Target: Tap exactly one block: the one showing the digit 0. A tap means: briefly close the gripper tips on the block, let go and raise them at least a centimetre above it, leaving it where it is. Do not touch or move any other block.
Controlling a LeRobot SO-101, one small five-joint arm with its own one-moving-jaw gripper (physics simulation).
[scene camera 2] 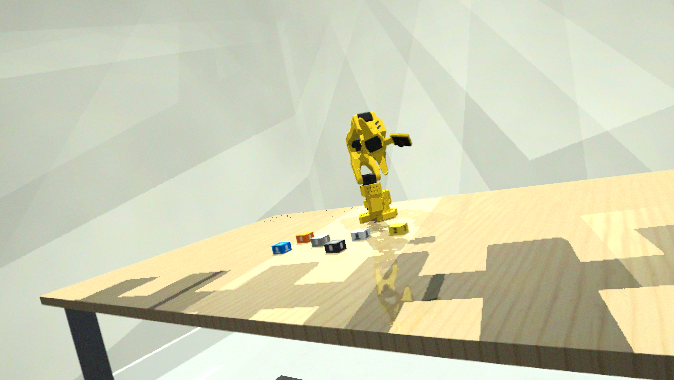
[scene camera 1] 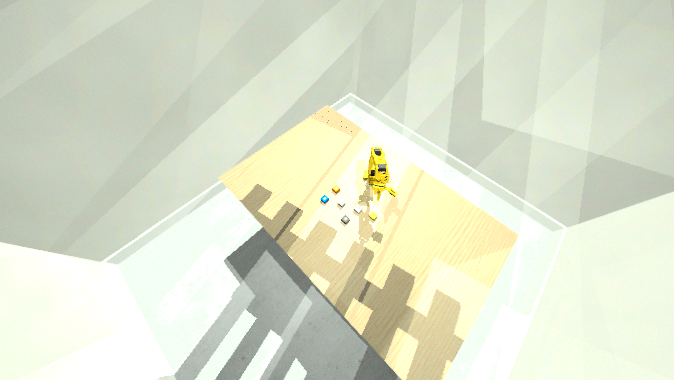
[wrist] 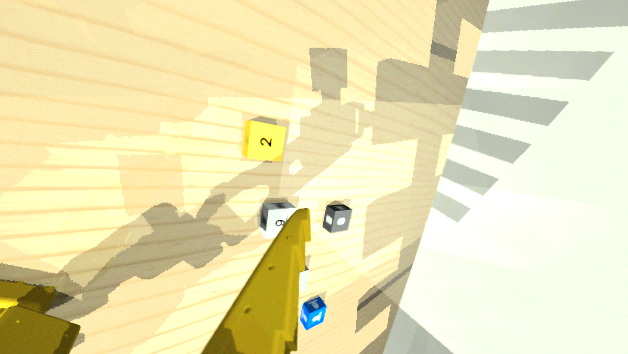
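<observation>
My gripper [scene camera 1: 386,195] [scene camera 2: 397,157] [wrist: 304,220] is fully open and empty, high above the table; one notched jaw shows in the wrist view. A black block [scene camera 1: 345,219] [scene camera 2: 335,246] [wrist: 337,218] has a rounded white mark that may be a 0, but I cannot read it surely. A white block [scene camera 1: 357,210] [scene camera 2: 360,234] [wrist: 270,221], partly covered by the jaw in the wrist view, seems to show 9 or 6. A yellow block [scene camera 1: 373,216] [scene camera 2: 398,228] [wrist: 265,141] shows 2. The digits on the other blocks are too small or hidden to read.
A blue block [scene camera 1: 324,199] [scene camera 2: 281,248] [wrist: 313,313], an orange block [scene camera 1: 336,189] [scene camera 2: 304,237] and a second whitish block [scene camera 1: 341,204] [scene camera 2: 320,240] [wrist: 303,280] stand left of the arm in scene camera 1. The jaw hides most of the second whitish block in the wrist view. Shadows cross the wooden table [scene camera 1: 465,240].
</observation>
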